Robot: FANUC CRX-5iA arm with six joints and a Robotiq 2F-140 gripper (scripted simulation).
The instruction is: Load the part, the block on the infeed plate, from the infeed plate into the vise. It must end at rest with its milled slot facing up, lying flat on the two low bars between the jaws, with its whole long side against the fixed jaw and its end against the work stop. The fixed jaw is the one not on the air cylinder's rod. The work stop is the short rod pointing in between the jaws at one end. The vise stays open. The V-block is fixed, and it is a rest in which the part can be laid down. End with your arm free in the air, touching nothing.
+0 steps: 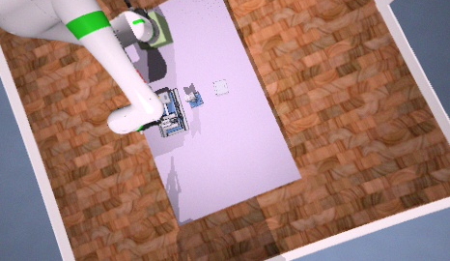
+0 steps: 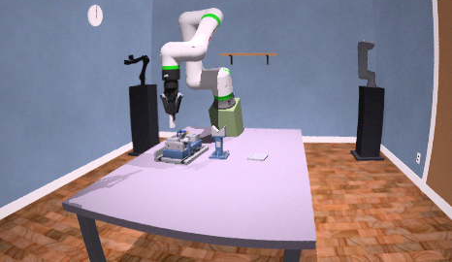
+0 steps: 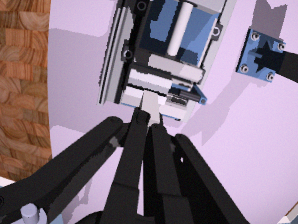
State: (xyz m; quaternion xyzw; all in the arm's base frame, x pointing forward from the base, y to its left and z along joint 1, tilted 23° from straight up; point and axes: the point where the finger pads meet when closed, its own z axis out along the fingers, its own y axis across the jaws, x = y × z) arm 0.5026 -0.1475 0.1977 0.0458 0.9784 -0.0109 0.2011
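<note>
My hand is 10 cm above the part. Round my hand: air cylinder rod 9 cm behind, 3 cm to the left, 12 cm below.
</note>
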